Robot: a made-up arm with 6 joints. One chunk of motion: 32 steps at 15 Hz.
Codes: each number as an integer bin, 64 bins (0 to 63) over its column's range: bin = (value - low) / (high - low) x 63, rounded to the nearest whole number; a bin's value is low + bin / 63 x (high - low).
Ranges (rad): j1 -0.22..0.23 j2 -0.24..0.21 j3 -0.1..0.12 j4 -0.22..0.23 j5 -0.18..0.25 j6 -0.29..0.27
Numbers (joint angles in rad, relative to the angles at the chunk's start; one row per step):
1: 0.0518 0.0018 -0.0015 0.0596 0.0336 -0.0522
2: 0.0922 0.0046 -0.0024 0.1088 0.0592 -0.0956
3: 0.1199 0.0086 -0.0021 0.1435 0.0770 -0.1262
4: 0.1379 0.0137 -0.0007 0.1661 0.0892 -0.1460
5: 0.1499 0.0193 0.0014 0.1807 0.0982 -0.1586
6: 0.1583 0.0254 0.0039 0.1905 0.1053 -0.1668
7: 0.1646 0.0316 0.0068 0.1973 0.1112 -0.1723
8: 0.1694 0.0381 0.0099 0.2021 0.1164 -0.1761
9: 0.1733 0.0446 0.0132 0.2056 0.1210 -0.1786
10: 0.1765 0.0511 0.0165 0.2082 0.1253 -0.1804
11: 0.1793 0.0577 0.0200 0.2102 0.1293 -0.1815
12: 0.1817 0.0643 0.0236 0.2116 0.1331 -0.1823
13: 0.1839 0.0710 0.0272 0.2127 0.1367 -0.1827
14: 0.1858 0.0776 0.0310 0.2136 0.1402 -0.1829
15: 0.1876 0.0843 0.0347 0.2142 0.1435 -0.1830
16: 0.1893 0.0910 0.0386 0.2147 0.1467 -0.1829
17: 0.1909 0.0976 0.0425 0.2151 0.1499 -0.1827
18: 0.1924 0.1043 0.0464 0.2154 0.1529 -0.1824
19: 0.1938 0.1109 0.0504 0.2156 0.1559 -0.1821
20: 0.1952 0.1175 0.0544 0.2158 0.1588 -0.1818
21: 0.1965 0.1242 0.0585 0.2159 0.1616 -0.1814
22: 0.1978 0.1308 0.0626 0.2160 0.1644 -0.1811
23: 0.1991 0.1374 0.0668 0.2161 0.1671 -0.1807
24: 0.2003 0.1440 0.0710 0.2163 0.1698 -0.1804
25: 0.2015 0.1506 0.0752 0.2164 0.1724 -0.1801
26: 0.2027 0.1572 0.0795 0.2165 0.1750 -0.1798
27: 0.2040 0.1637 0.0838 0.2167 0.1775 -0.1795
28: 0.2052 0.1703 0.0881 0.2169 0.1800 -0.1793
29: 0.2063 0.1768 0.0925 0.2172 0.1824 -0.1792
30: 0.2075 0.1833 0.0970 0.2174 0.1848 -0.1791
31: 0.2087 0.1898 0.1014 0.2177 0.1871 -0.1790
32: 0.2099 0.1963 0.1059 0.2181 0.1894 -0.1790
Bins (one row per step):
1: 38 34 28 39 31 27
2: 44 34 28 46 35 22
3: 48 35 28 51 38 18
4: 50 36 28 54 39 16
5: 52 36 29 56 41 15
6: 53 37 30 57 42 14
7: 54 38 31 58 43 13
8: 55 39 31 59 43 13
9: 55 40 32 60 44 13
10: 56 41 33 60 45 12
11: 56 42 34 60 45 12
12: 56 43 35 60 46 12
13: 57 44 36 61 46 12
14: 57 44 38 61 47 12
15: 57 45 39 61 47 12
16: 57 46 40 61 48 12
17: 58 47 41 61 48 12
18: 58 48 42 61 49 12
19: 58 49 43 61 49 12
20: 58 50 44 61 50 12
21: 58 51 45 61 50 12
22: 58 52 47 61 50 12
23: 59 53 48 61 51 12
24: 59 54 49 61 51 12
25: 59 55 50 61 52 12
26: 59 56 51 61 52 12
27: 59 57 53 61 52 12
28: 60 57 54 61 53 12
29: 60 58 55 61 53 12
30: 60 59 56 61 53 12
31: 60 60 58 61 54 12
32: 60 61 59 61 54 12

